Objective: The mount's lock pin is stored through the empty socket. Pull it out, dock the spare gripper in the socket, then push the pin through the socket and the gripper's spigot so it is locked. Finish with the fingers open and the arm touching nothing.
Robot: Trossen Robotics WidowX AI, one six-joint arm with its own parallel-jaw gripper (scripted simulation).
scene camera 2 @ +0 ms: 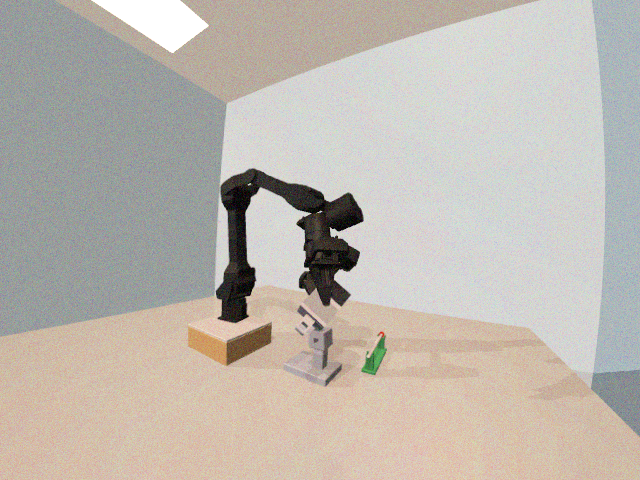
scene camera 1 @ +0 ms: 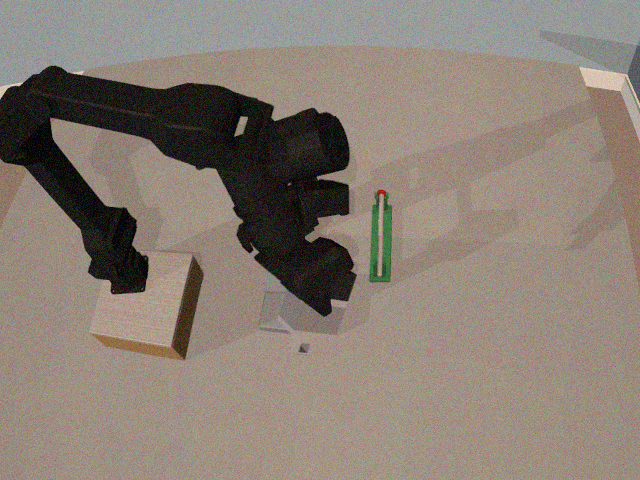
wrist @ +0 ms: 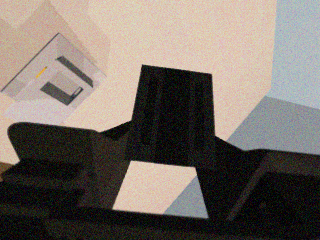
My gripper (scene camera 1: pixel 318 306) carries a spare gripper (wrist: pixel 172 123). Also in view: a grey mount (scene camera 2: pixel 317 368) and a green pin holder (scene camera 1: pixel 387 222).
My gripper also shows in scene camera 2 (scene camera 2: pixel 323 309) and in the wrist view (wrist: pixel 165 125). The grey mount is seen too in scene camera 1 (scene camera 1: pixel 274 291) and in the wrist view (wrist: pixel 50 88).
